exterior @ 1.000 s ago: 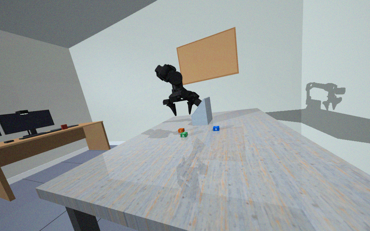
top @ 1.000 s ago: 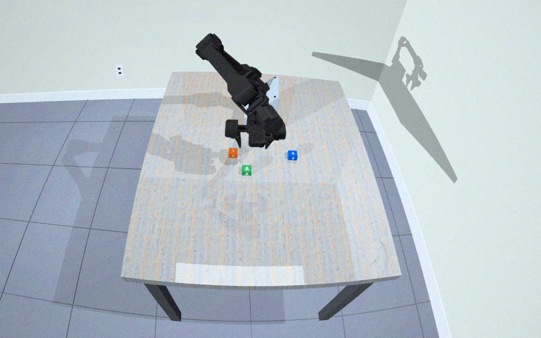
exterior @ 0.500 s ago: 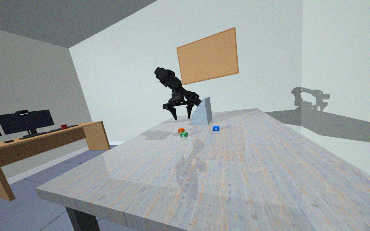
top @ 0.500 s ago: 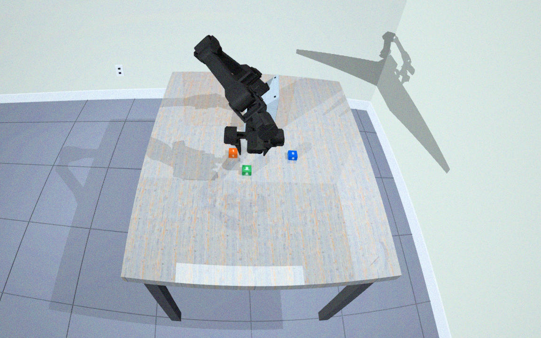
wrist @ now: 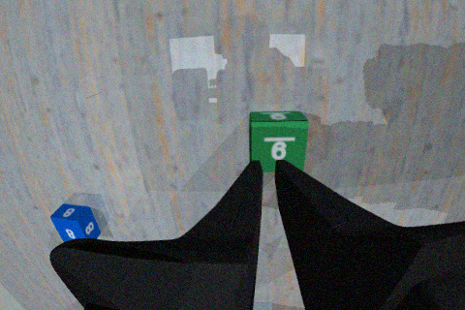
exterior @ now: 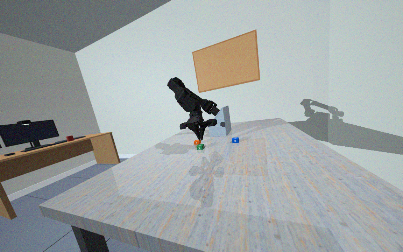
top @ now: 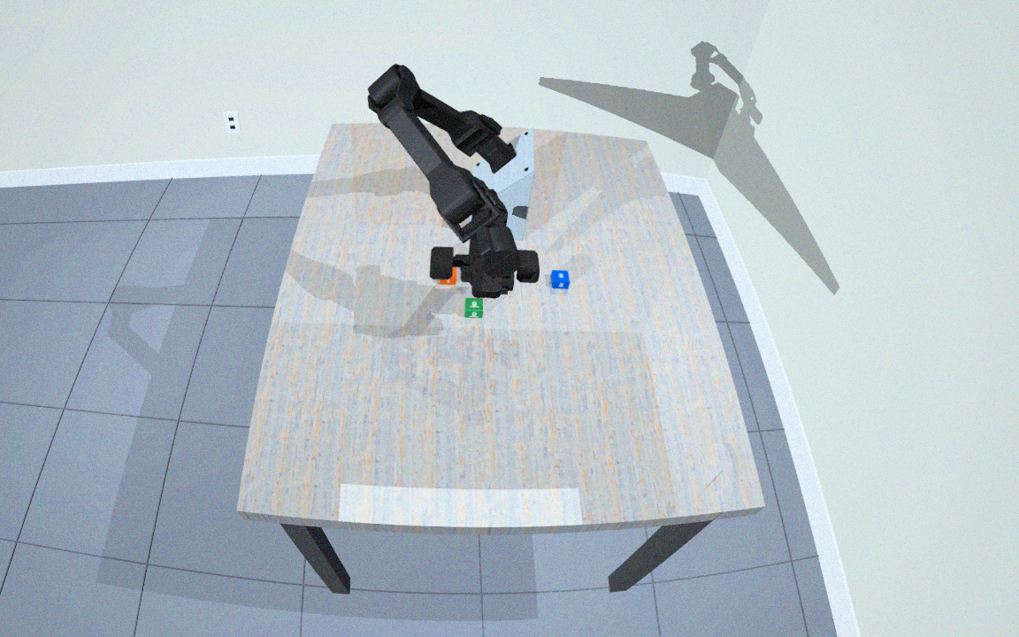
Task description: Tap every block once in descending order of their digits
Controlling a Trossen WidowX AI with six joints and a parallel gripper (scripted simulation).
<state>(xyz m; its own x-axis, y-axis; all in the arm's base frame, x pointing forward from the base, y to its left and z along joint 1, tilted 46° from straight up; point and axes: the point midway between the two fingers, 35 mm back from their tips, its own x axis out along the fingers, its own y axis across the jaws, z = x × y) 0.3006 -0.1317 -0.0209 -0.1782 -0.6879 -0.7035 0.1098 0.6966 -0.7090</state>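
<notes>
Now: gripper tip 40 mm above the green block and 10 mm to the left of it. Also, from my gripper tip: blue block 170 mm to the left, 70 mm behind, 40 mm below; then orange block 90 mm behind, 50 mm to the right, 40 mm below.
</notes>
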